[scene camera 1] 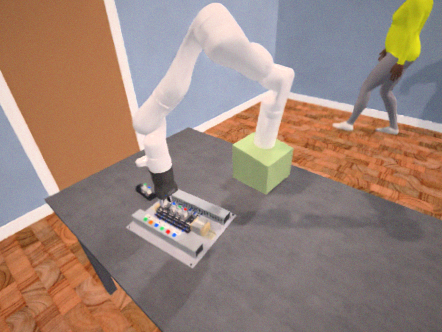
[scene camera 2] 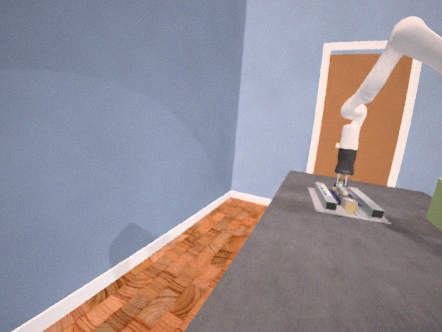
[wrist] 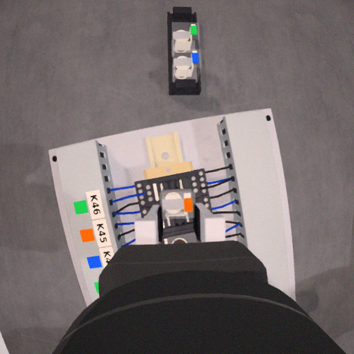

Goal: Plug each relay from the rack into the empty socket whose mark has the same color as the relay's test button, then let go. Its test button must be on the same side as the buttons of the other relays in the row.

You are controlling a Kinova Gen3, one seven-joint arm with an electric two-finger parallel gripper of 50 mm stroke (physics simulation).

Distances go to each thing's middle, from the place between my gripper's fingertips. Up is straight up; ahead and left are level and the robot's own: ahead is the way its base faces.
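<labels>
The panel (scene camera 1: 153, 239) has my hand 70 mm to the right of it, 60 mm above it and 10 mm short of it. As for the black rack (wrist: 181, 86), that one's 50 mm below my hand, 50 mm behind it and 170 mm to the right of it.
</labels>
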